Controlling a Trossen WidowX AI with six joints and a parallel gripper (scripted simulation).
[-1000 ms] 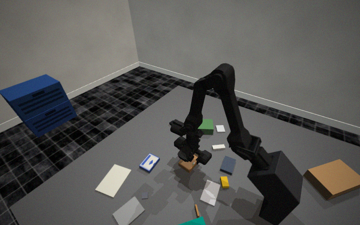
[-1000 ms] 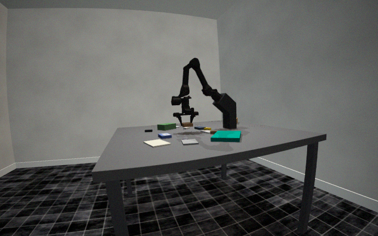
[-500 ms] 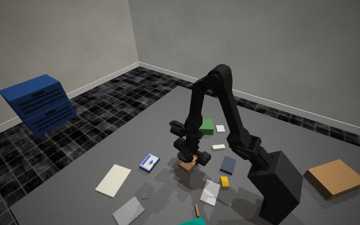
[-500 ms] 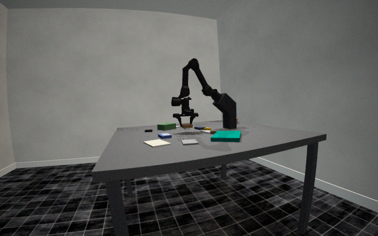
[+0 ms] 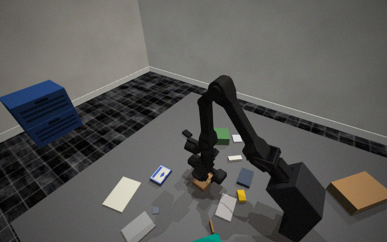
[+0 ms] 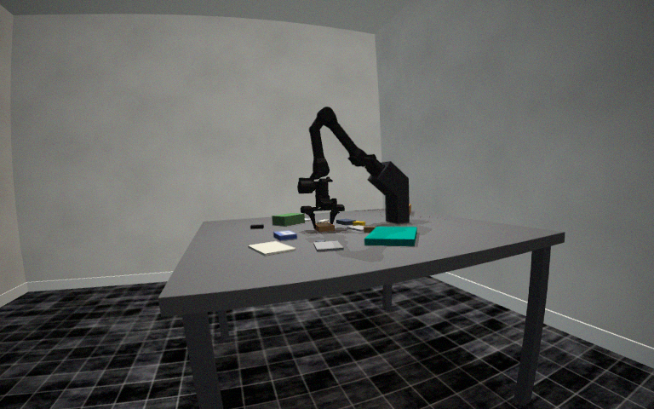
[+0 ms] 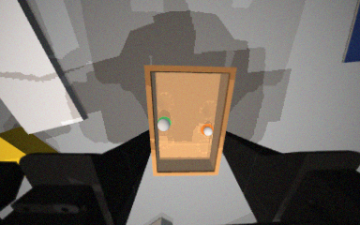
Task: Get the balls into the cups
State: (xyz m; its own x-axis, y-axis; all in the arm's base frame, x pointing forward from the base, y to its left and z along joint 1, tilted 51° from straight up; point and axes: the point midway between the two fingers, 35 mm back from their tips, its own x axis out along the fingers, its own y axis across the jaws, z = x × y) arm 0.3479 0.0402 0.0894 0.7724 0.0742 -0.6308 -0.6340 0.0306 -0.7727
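Now: hand 10 mm to the right of the wooden puzzle and 30 mm above it. Round my hand: slate-blue block 140 mm behind, 130 mm to the right, 30 mm below; yellow block 180 mm behind, 30 mm to the right, 30 mm below; white sheet 150 mm behind, 50 mm to the left, 40 mm below.
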